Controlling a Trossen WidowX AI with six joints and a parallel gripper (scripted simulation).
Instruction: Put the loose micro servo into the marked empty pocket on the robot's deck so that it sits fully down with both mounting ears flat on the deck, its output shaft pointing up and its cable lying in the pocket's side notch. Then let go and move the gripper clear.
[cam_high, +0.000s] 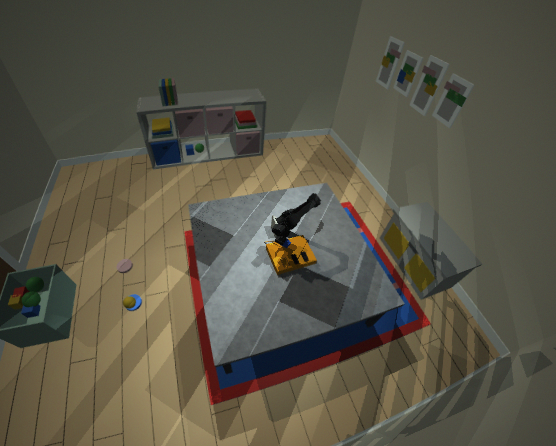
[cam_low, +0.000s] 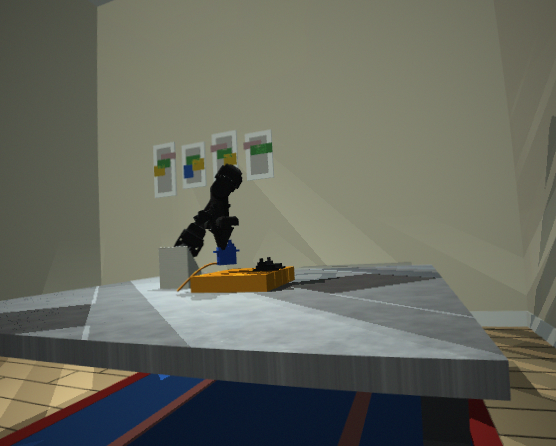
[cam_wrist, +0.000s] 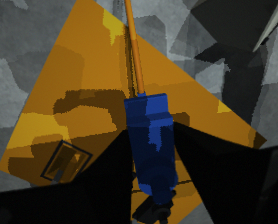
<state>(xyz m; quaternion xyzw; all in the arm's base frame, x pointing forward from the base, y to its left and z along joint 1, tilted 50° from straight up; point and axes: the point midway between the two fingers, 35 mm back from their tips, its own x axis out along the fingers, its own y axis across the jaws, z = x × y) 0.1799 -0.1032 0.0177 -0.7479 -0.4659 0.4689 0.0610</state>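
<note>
Now: gripper tip 10 cm above the orange deck, 4 cm to the right of it and 2 cm short of it.
</note>
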